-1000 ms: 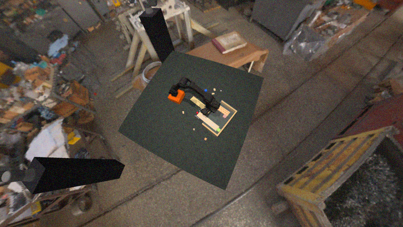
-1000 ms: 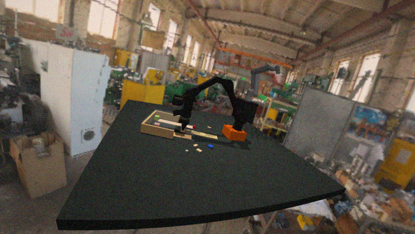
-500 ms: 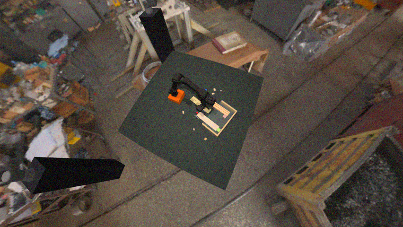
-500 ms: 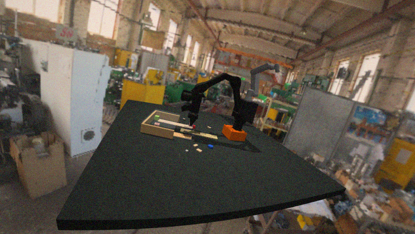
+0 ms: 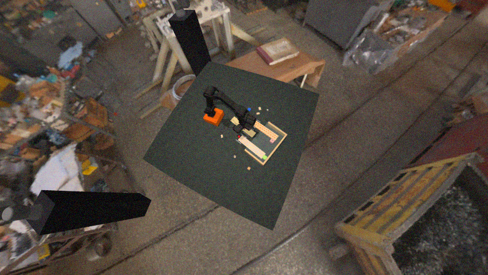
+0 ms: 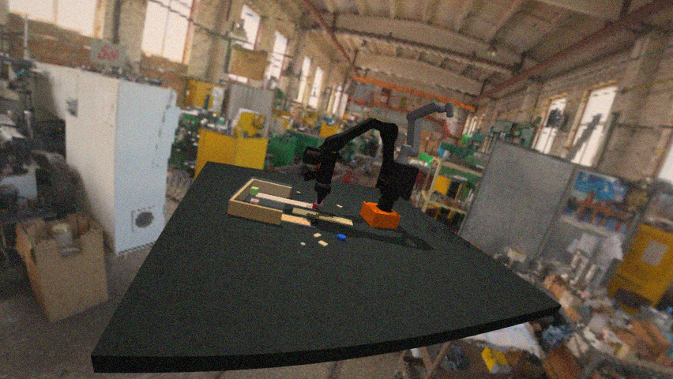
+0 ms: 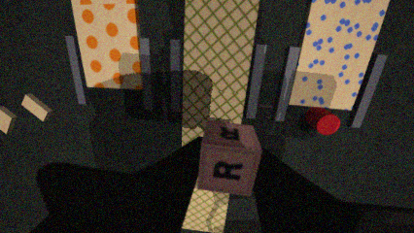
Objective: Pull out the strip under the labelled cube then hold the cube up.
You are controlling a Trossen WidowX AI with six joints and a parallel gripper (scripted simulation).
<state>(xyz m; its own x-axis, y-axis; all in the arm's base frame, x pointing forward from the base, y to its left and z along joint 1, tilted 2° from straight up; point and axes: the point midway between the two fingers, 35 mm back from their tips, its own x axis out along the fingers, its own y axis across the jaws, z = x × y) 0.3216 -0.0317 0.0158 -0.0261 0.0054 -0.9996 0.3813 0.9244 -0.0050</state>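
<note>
Right now my gripper tip is 50 mm above the hatched strip, 20 mm to the right of it and 20 mm past it. From my gripper tip the other things lie so: blue disc (210 mm to the left, 50 mm below, 30 mm behind); then red piece (80 mm to the right, 50 mm below, 20 mm behind).
</note>
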